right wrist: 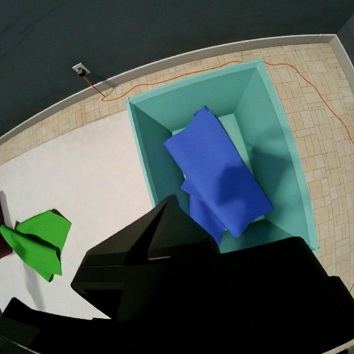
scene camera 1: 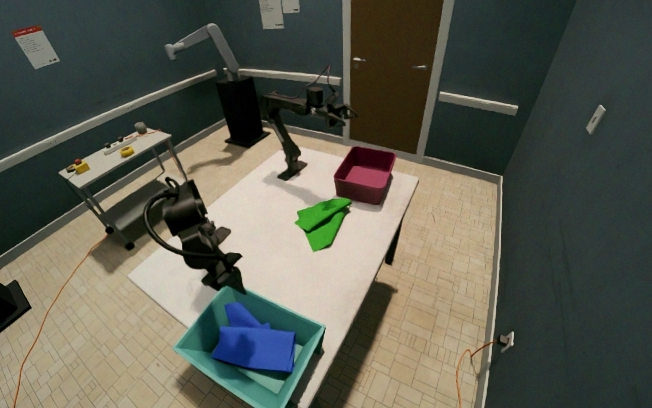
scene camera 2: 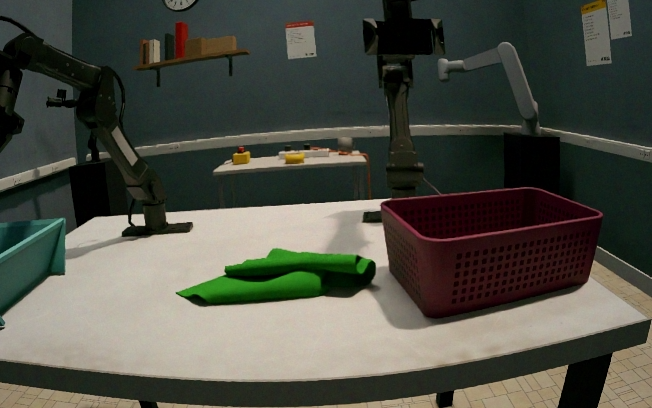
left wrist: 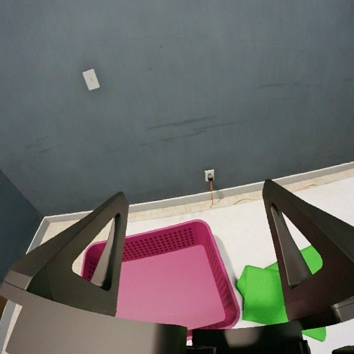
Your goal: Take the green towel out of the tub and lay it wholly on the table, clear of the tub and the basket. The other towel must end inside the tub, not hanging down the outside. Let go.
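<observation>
The green towel (scene camera 1: 325,227) (scene camera 2: 285,290) (left wrist: 262,297) (right wrist: 55,229) lies loosely folded on the table, between the teal tub (scene camera 1: 300,326) (scene camera 2: 30,262) (right wrist: 277,142) and the dark pink basket (scene camera 1: 360,193) (scene camera 2: 525,270) (left wrist: 223,281), apart from both. The blue towel (scene camera 1: 257,346) (right wrist: 215,160) lies folded inside the tub, with no part over the rim. My right gripper (scene camera 1: 242,289) (right wrist: 173,201) is shut and empty, above the tub's rim on the arm's side. My left gripper (scene camera 1: 351,117) (left wrist: 191,192) is open and empty, high near the basket.
The basket is empty and stands near the table's far right corner in scene camera 1. The tub stands at the table's near end. A side cart (scene camera 1: 95,172) with small items and a grey arm on a black pedestal (scene camera 1: 240,112) stand off the table.
</observation>
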